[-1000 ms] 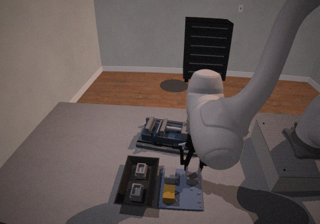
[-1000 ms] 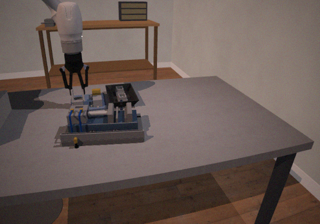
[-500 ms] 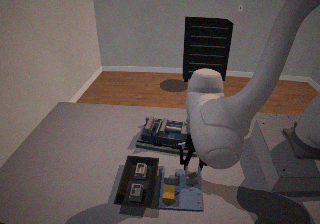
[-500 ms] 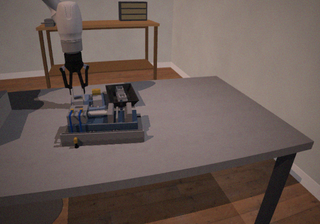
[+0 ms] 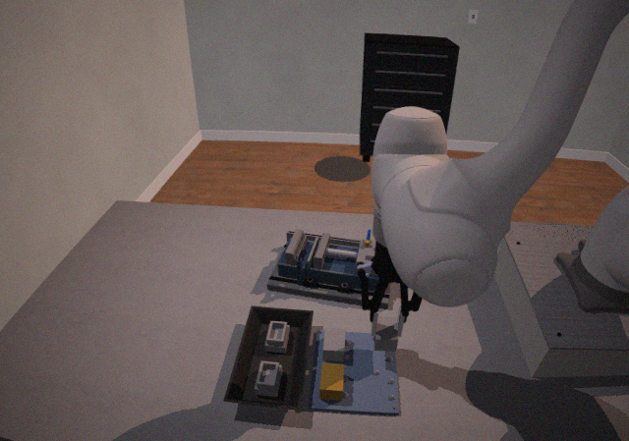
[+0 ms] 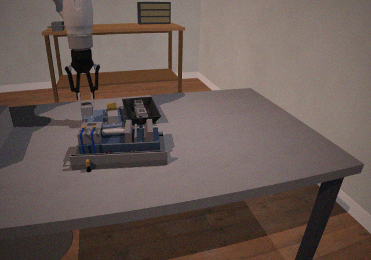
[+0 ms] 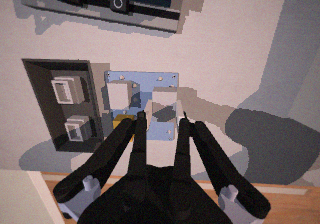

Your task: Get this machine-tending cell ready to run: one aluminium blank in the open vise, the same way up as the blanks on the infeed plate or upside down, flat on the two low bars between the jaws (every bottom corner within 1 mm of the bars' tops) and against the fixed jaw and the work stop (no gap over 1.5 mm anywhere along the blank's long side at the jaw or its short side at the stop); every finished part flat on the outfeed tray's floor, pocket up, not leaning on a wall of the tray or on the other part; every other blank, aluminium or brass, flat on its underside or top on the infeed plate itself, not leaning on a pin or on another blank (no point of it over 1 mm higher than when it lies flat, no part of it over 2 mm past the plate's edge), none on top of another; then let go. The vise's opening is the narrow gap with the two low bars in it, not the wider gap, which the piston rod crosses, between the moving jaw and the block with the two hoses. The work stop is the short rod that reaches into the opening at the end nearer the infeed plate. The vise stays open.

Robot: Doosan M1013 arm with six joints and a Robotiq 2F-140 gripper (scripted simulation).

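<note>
Right now the infeed plate is 50 mm ahead of my hand, 40 mm to the left of it and 110 mm below it. Also, from my hand: blue vise 120 mm ahead, 240 mm to the right, 70 mm below; then brass blank 100 mm ahead, 90 mm to the left, 90 mm below; then aluminium blank 100 mm ahead, 90 mm below.
</note>
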